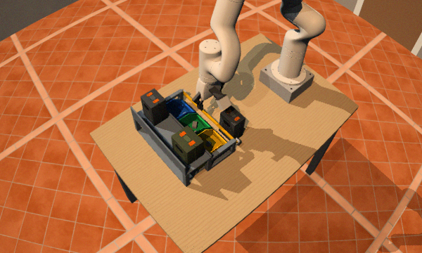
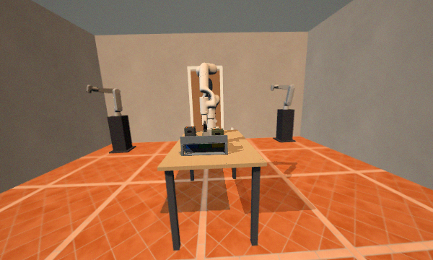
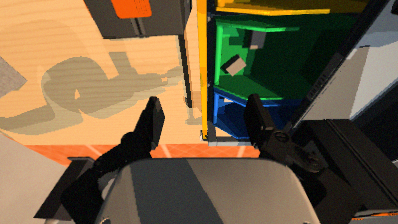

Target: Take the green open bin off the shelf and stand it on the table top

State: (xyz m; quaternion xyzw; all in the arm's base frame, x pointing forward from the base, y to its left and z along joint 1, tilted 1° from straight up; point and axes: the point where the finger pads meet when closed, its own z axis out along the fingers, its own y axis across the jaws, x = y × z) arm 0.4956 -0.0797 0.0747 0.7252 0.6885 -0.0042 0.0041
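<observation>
The thin yellow rod is 90 mm below my hand. From my hand the other things lie so: green bin (110 mm below, 100 mm ahead, 10 mm to the right); yellow bin (110 mm to the left, 110 mm below, 110 mm ahead); dark box (110 mm to the left, 90 mm below, 40 mm behind).
</observation>
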